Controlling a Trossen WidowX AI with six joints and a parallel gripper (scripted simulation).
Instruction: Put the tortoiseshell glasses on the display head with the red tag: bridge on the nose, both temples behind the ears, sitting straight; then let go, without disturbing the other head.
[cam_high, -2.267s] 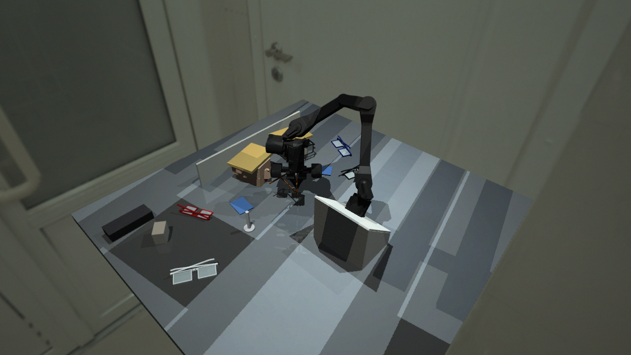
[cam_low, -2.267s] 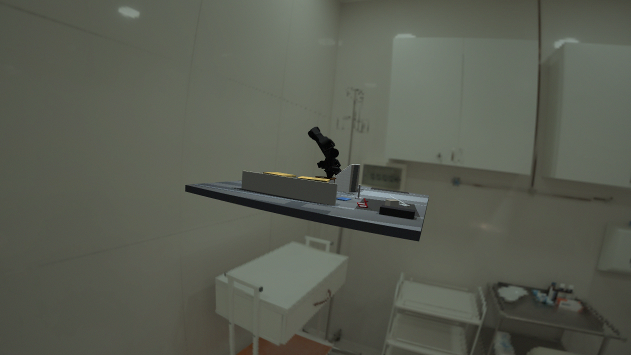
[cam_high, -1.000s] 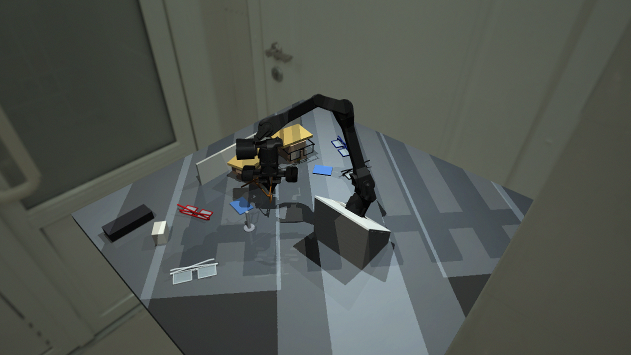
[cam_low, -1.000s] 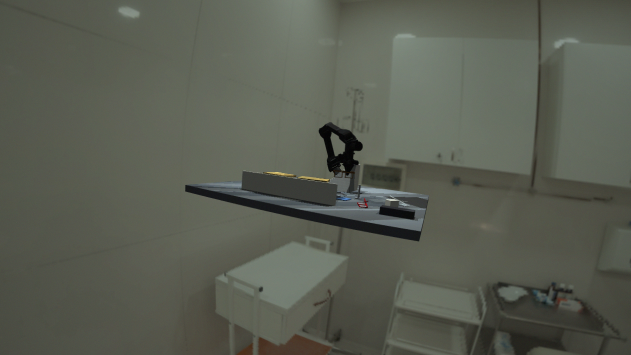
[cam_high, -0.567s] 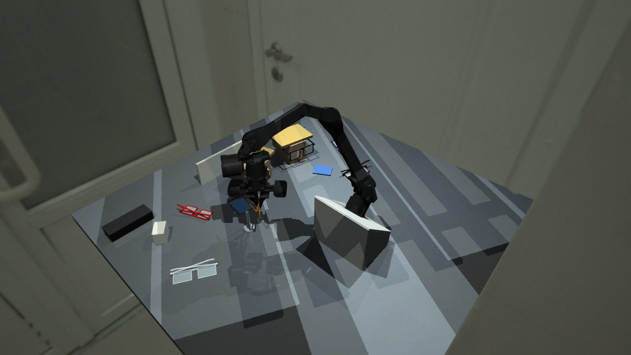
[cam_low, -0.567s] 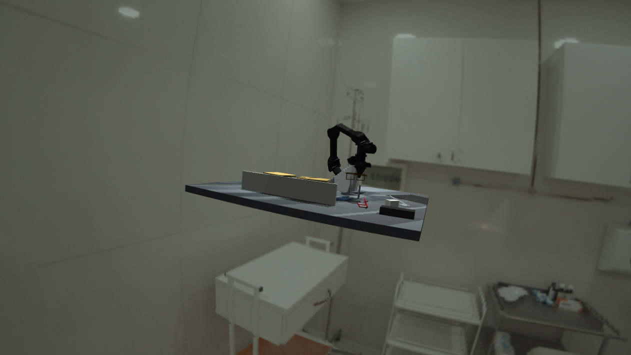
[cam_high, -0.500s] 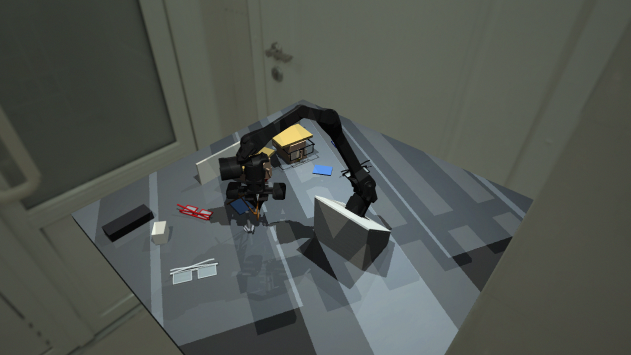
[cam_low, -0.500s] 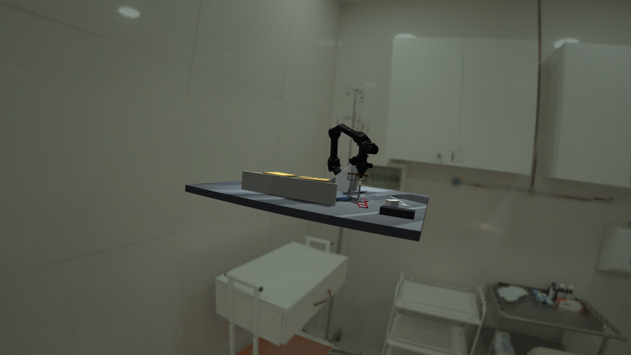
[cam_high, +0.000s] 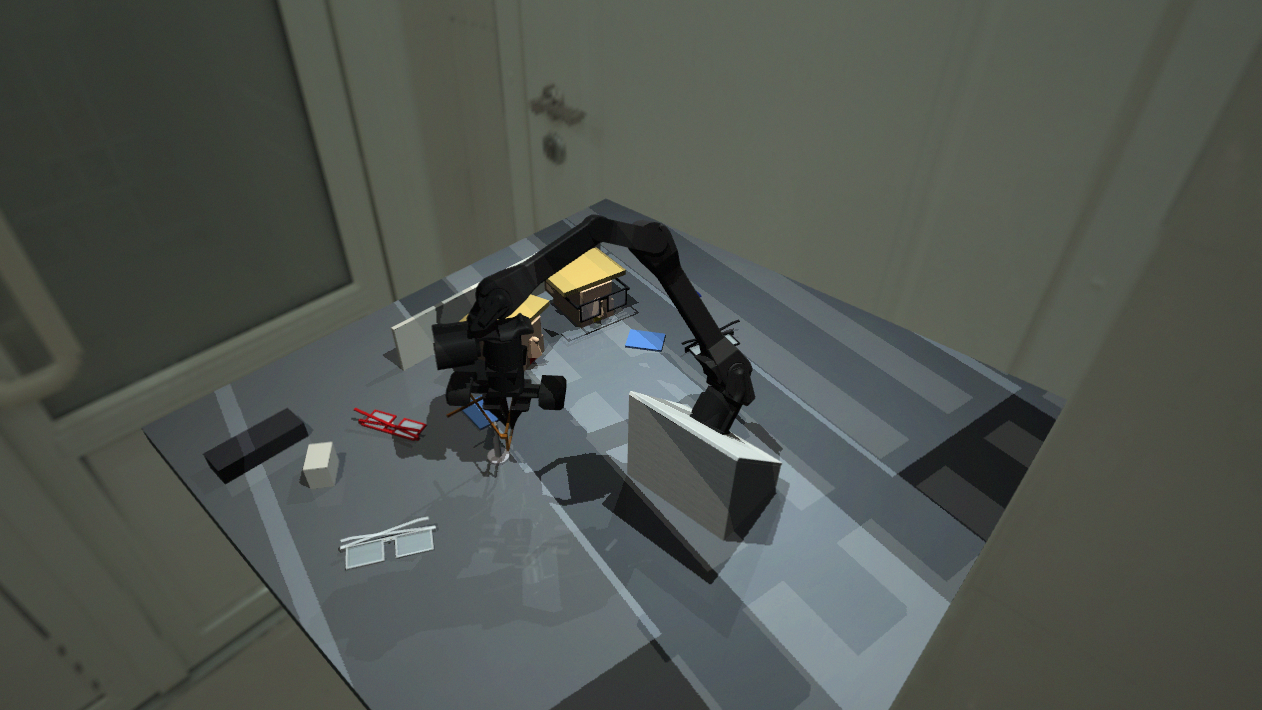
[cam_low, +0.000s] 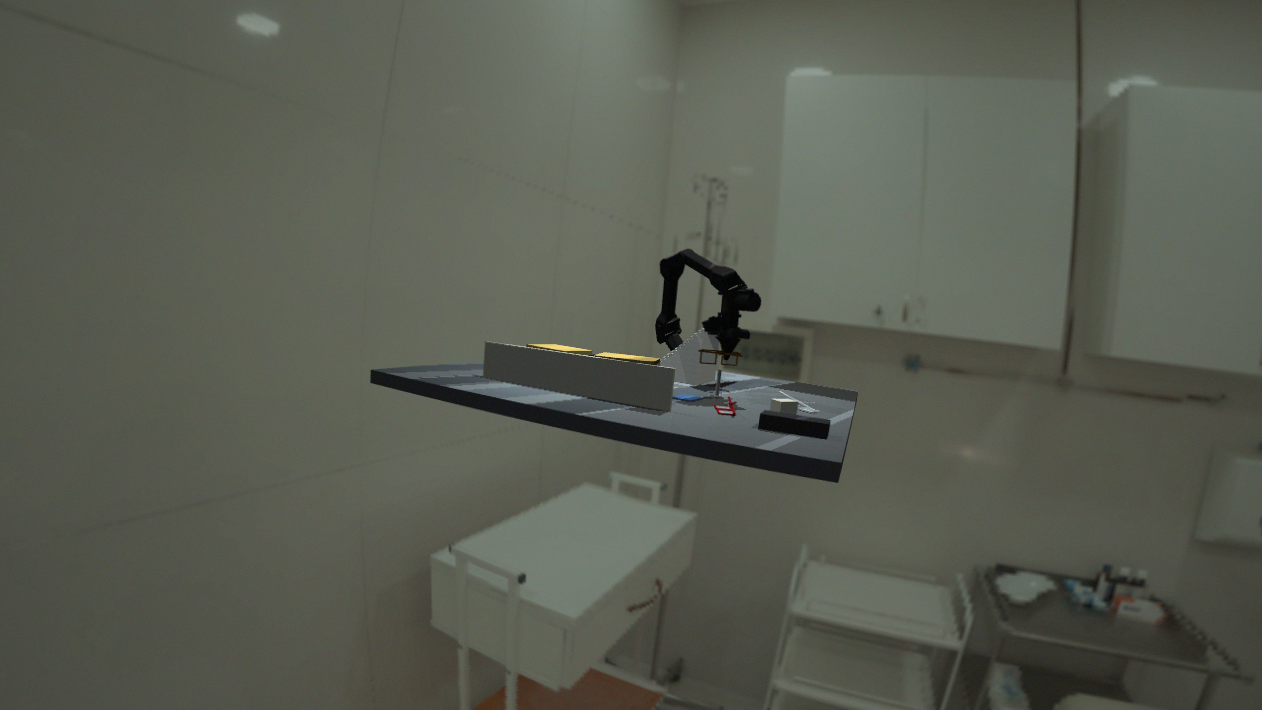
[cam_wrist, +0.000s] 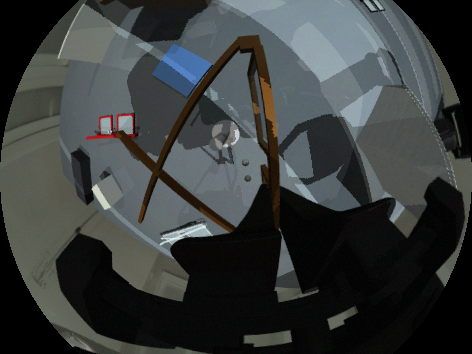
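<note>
Now: the round-based stand 9 cm below my gripper tip, 5 cm ahead of it and 1 cm to the right of it. Round my gripper tip: black box (42 cm ahead, 23 cm to the left, 9 cm below); beige block (27 cm ahead, 20 cm to the left, 9 cm below).
</note>
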